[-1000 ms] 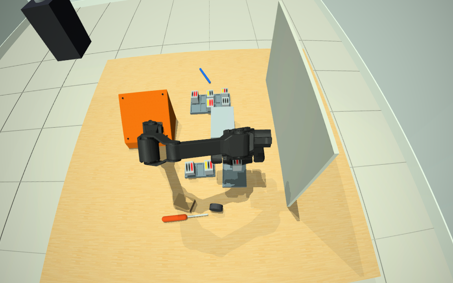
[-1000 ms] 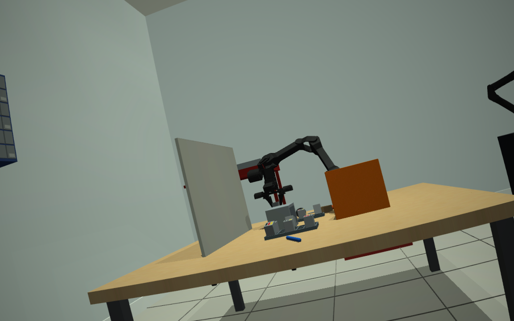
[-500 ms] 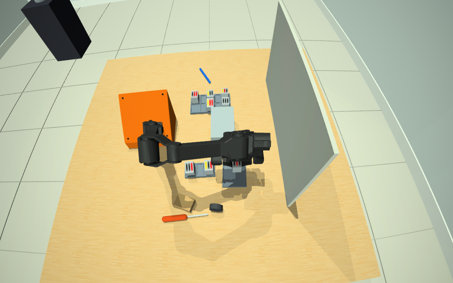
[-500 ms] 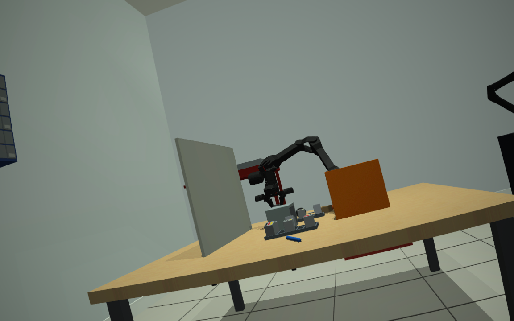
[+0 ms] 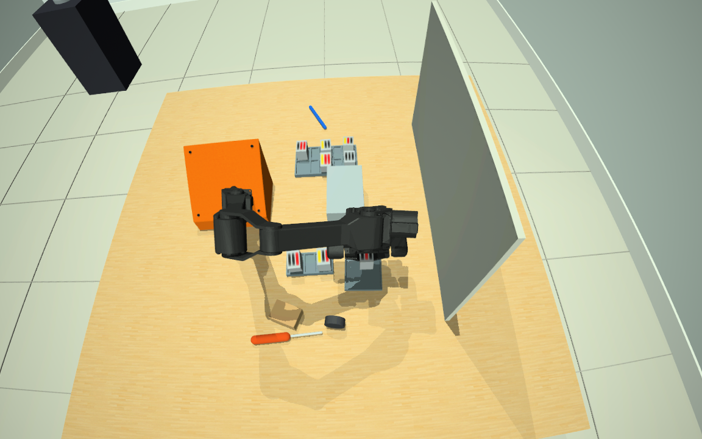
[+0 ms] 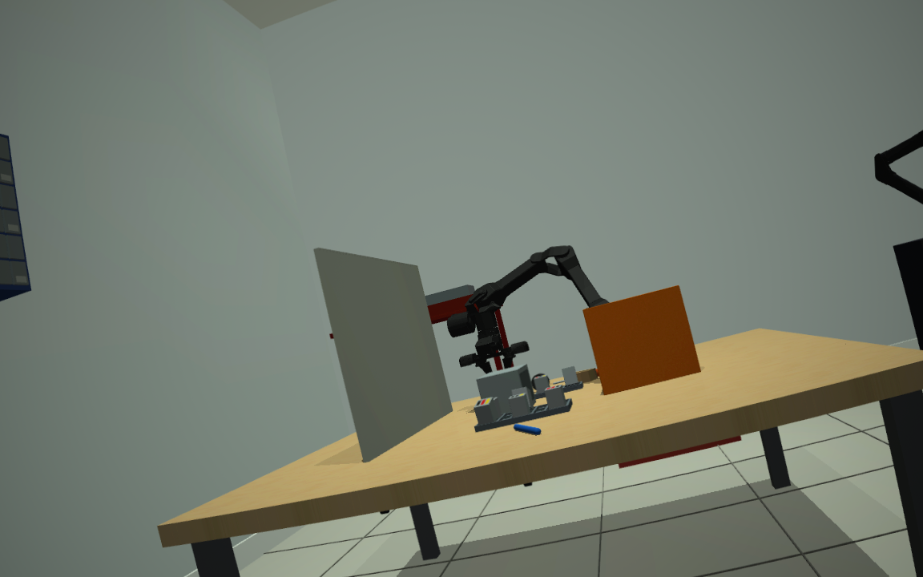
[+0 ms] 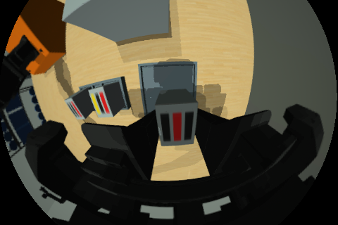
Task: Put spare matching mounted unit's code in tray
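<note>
The grey tray lies 50 mm below my gripper tip and 10 mm behind it. Also, from my gripper tip: mounted unit: 200 mm to the left, 50 mm behind; then black puck: 150 mm to the right, 80 mm behind, 30 mm below; then grey spare: 20 mm above.
</note>
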